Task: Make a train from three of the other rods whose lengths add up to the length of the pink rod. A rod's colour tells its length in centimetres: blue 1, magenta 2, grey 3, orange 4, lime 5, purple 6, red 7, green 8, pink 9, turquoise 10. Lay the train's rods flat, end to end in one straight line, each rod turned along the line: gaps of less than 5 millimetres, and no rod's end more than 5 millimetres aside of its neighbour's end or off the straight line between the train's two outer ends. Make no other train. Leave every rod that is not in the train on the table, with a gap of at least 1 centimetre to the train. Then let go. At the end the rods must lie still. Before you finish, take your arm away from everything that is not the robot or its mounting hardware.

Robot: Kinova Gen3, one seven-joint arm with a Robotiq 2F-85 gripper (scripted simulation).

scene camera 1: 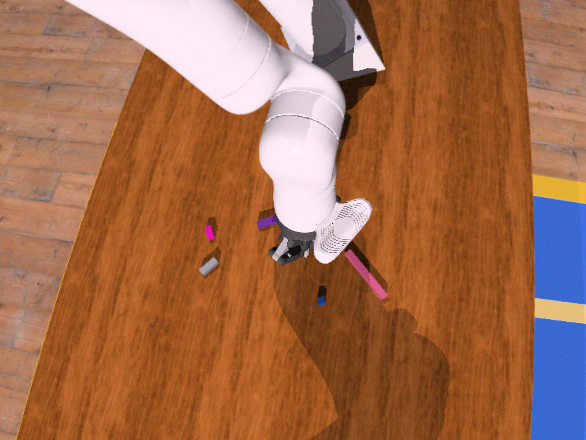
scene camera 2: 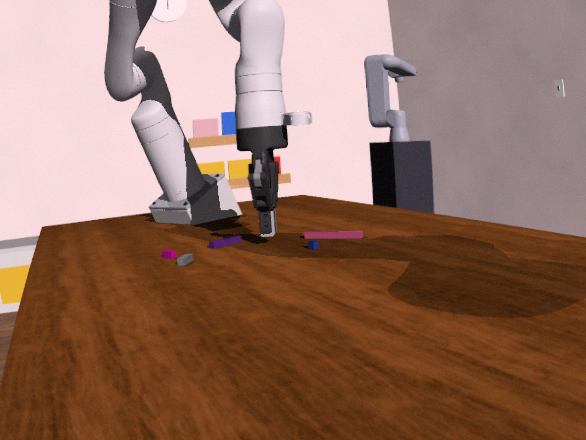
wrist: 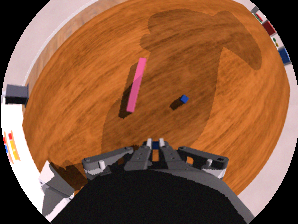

Labels:
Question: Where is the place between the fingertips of my gripper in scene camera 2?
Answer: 268, 235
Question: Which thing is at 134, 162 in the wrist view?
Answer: My gripper.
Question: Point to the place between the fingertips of my gripper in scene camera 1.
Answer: At 305, 248

